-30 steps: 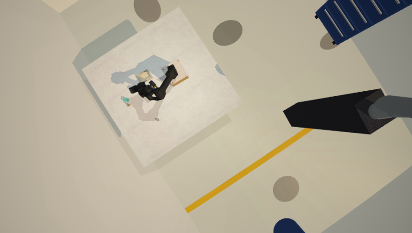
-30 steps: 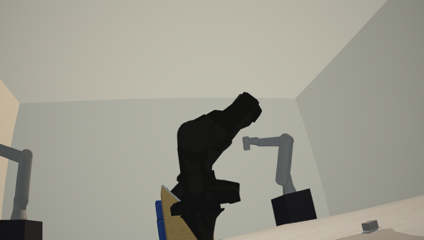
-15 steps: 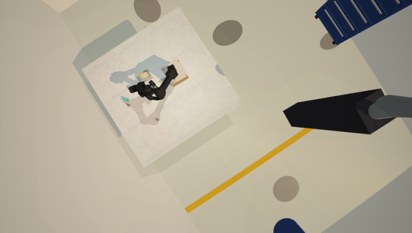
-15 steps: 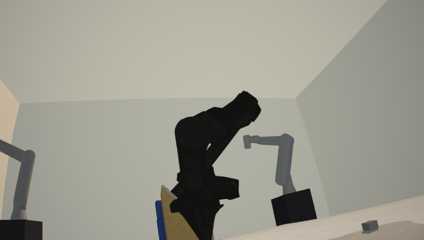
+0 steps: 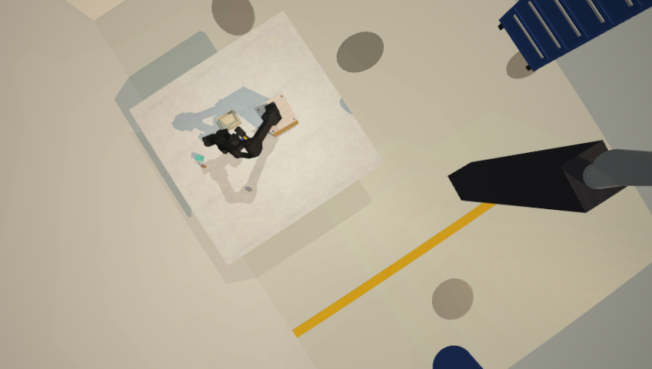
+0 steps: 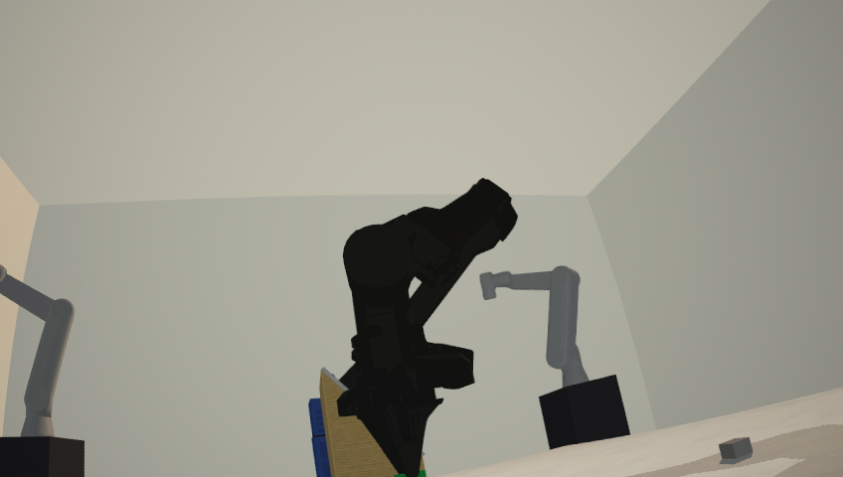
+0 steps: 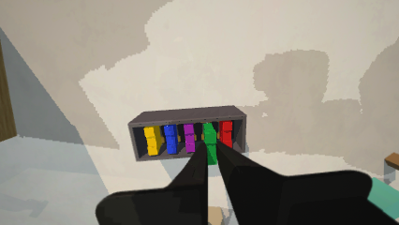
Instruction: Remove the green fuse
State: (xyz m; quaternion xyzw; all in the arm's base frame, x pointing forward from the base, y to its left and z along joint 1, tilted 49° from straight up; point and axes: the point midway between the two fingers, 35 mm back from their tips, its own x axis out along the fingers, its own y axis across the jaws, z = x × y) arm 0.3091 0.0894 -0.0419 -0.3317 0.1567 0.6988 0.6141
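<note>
The purple fuse lies 30 mm below my gripper tip, 20 mm behind it and 10 mm to the right of it. Round my gripper tip: green fuse: 10 mm below; beige tray: 190 mm to the right, 60 mm below, 10 mm behind; red fuse: 30 mm below, 20 mm ahead.
</note>
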